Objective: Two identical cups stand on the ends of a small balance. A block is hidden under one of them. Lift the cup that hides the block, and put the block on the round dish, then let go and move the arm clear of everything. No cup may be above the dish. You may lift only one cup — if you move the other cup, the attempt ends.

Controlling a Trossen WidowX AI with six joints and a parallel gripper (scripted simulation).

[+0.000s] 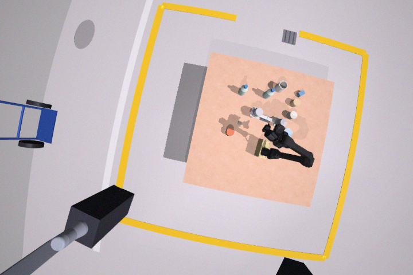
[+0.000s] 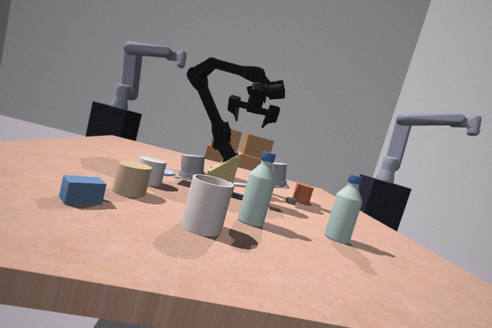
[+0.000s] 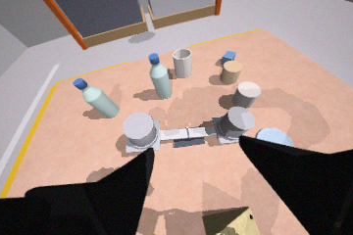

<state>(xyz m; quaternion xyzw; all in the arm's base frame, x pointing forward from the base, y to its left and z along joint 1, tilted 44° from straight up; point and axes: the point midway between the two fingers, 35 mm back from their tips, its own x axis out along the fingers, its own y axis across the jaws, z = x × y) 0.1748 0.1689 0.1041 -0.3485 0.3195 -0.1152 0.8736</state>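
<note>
My gripper tip is 10 cm short of the grey cup, 15 cm to the left of it and 18 cm above it. The rest, counted from my gripper tip: small block 10 cm ahead, 13 cm to the right, 20 cm below; then small pebble 4 cm behind, 22 cm to the left, 23 cm below; then round pale blue dish 4 cm ahead, 25 cm to the right, 23 cm below.
</note>
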